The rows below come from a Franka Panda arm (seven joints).
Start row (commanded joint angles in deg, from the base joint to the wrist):
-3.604, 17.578, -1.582, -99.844, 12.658, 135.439, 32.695
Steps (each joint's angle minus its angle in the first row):
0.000, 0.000, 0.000, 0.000, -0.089, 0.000, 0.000
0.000, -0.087, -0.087, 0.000, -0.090, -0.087, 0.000
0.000, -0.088, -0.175, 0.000, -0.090, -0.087, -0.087
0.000, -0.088, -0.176, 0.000, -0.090, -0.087, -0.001
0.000, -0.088, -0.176, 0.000, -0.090, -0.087, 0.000
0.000, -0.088, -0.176, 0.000, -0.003, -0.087, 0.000
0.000, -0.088, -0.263, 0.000, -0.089, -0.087, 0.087
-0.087, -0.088, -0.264, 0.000, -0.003, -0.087, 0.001
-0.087, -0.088, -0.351, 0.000, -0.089, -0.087, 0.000
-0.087, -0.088, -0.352, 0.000, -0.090, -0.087, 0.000
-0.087, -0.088, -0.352, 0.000, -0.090, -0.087, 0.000
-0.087, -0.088, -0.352, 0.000, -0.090, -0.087, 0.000
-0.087, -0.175, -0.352, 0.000, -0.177, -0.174, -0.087
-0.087, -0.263, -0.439, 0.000, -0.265, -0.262, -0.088
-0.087, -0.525, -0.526, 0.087, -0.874, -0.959, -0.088
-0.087, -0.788, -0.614, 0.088, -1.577, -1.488, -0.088
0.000, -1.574, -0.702, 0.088, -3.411, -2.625, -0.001
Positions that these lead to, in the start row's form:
-3.604, 17.578, -1.582, -99.844, 12.569, 135.439, 32.695
-3.604, 17.491, -1.669, -99.844, 12.568, 135.352, 32.695
-3.604, 17.490, -1.757, -99.844, 12.568, 135.352, 32.608
-3.604, 17.490, -1.758, -99.844, 12.568, 135.352, 32.694
-3.604, 17.490, -1.758, -99.844, 12.568, 135.352, 32.695
-3.604, 17.490, -1.758, -99.844, 12.655, 135.352, 32.695
-3.604, 17.490, -1.845, -99.844, 12.569, 135.352, 32.782
-3.691, 17.490, -1.846, -99.844, 12.655, 135.352, 32.696
-3.691, 17.490, -1.933, -99.844, 12.569, 135.352, 32.695
-3.691, 17.490, -1.934, -99.844, 12.568, 135.352, 32.695
-3.691, 17.490, -1.934, -99.844, 12.568, 135.352, 32.695
-3.691, 17.490, -1.934, -99.844, 12.568, 135.352, 32.695
-3.691, 17.403, -1.934, -99.844, 12.481, 135.265, 32.608
-3.691, 17.315, -2.021, -99.844, 12.393, 135.177, 32.607
-3.691, 17.053, -2.108, -99.757, 11.784, 134.480, 32.607
-3.691, 16.790, -2.196, -99.756, 11.081, 133.951, 32.607
-3.604, 16.004, -2.284, -99.756, 9.247, 132.814, 32.694

